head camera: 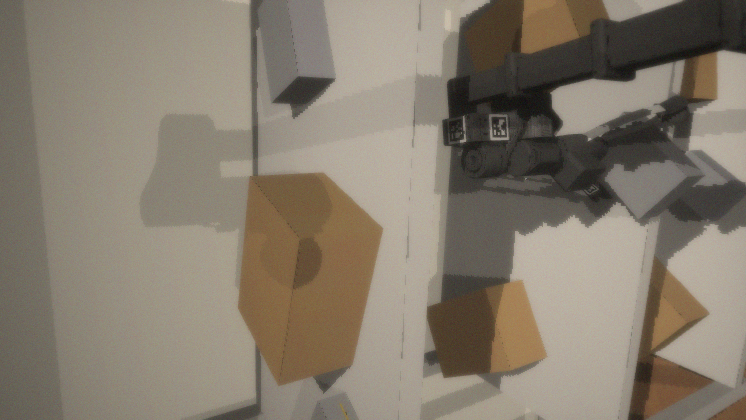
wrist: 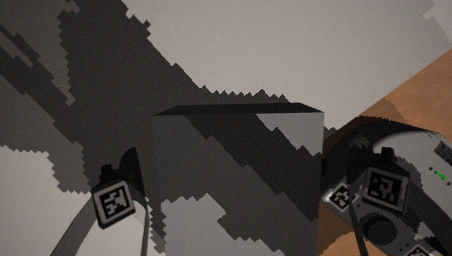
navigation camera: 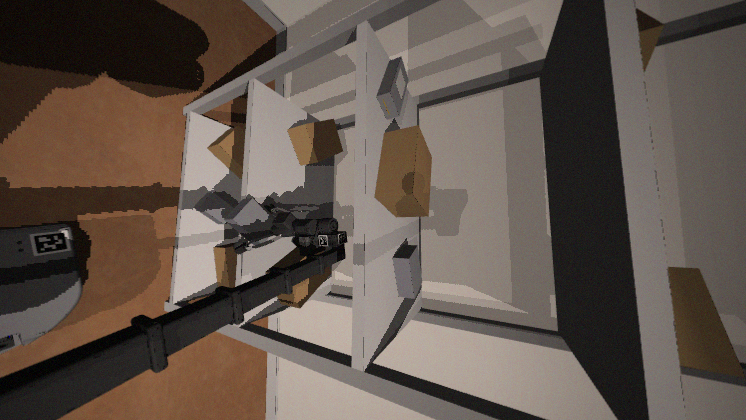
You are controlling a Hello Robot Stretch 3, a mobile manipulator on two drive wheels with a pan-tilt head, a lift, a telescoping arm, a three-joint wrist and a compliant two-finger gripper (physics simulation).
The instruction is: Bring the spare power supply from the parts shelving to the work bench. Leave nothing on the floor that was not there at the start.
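Note:
A plain grey box [head camera: 647, 190] [navigation camera: 249, 214] [wrist: 195, 230] stands at the front edge of a lower shelf of the parts shelving [navigation camera: 359, 313]. It carries no readable label, so I cannot confirm that it is the power supply. My gripper [head camera: 641, 151] [navigation camera: 255, 226] [wrist: 243, 158] is open, and in the wrist view the box lies between its two spread fingers, with a gap on each side. How deep the fingers reach along the box is hard to tell. The work bench does not show.
Brown boxes [head camera: 485, 333] [navigation camera: 313, 141] stand on the same shelf, one partly behind my arm [navigation camera: 187, 323]. A large brown box [head camera: 323, 313] [navigation camera: 399, 166] is on the shelf above. Another grey box [head camera: 717, 169] [navigation camera: 212, 207] is on the shelf below. My base [navigation camera: 31, 292] is on the orange-brown floor.

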